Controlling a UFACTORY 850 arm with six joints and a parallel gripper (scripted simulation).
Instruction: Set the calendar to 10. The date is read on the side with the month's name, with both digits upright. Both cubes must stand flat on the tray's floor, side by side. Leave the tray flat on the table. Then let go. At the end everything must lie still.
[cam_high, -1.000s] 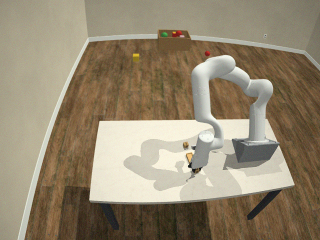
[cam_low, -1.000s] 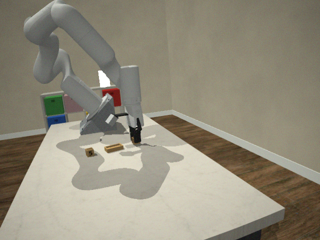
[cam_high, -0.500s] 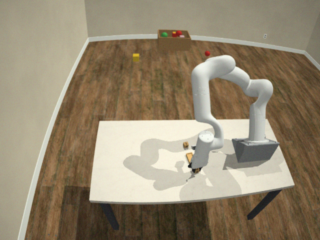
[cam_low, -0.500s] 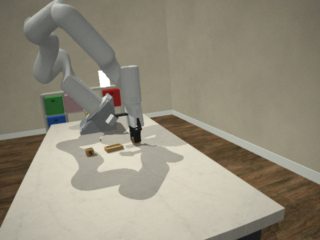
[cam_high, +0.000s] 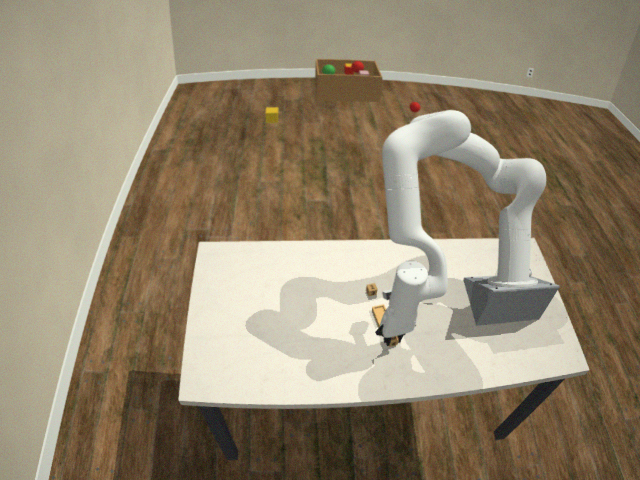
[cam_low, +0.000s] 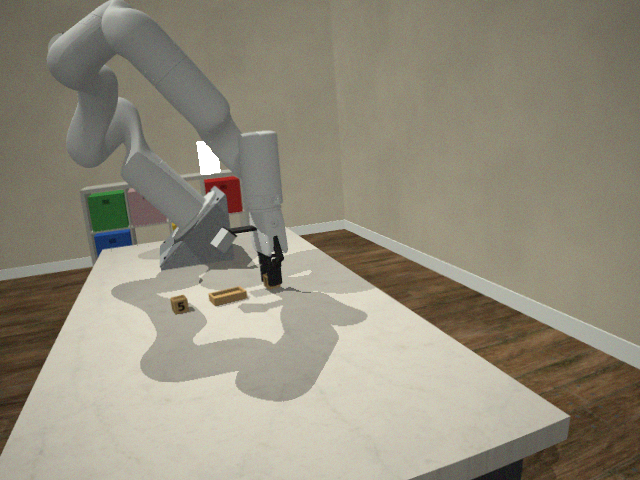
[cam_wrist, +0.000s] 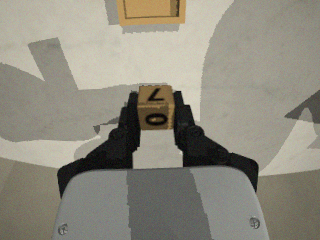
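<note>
My gripper is now 1 cm above the cube. Round my hand: wooden tray 1 cm ahead, 11 cm to the right, 2 cm below.
</note>
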